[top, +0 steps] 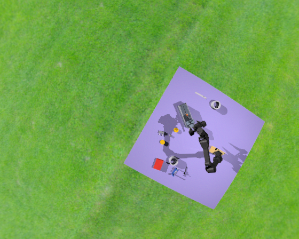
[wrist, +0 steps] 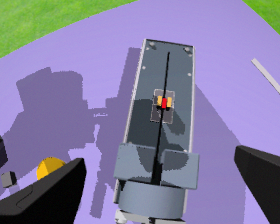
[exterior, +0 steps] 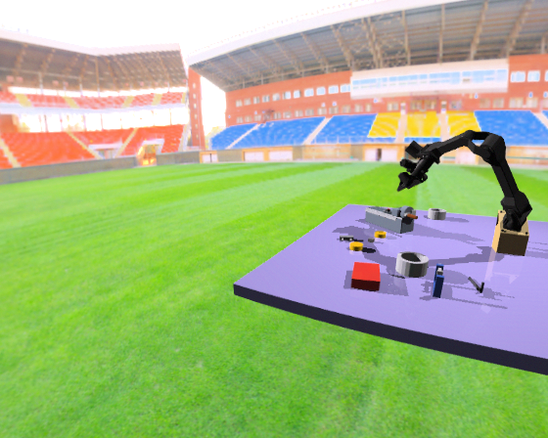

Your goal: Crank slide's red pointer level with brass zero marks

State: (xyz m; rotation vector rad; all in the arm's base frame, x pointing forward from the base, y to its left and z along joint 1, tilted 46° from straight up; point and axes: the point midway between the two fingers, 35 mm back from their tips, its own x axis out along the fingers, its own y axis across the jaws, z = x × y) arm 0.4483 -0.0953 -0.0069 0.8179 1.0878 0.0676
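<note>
My gripper tip is 60 mm past the brown crank handle, 70 mm to the right of it and 110 mm above it. Also, from my gripper tip: red pointer: 70 mm ahead, 50 mm to the right, 120 mm below; white bar: 50 mm ahead, 350 mm to the right, 200 mm below; small grey bracket: 180 mm ahead, 270 mm to the left, 190 mm below.
</note>
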